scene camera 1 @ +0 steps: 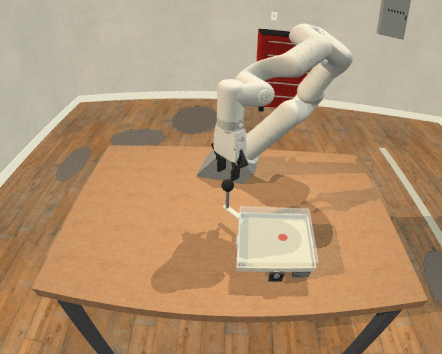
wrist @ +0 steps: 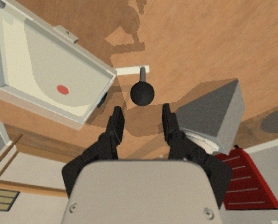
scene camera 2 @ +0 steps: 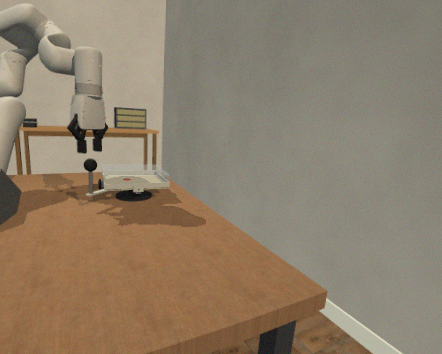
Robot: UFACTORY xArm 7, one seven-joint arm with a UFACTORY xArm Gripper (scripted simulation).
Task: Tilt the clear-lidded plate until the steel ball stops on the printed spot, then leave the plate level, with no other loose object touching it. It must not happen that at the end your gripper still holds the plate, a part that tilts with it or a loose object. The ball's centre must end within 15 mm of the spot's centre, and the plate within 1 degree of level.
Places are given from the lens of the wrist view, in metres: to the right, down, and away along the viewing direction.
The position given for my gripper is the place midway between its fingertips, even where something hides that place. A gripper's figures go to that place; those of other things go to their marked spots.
my gripper (wrist: 142, 112): 0.00, 0.00, 0.15
clear-lidded plate (wrist: 55, 77): -0.17, -0.07, 0.21
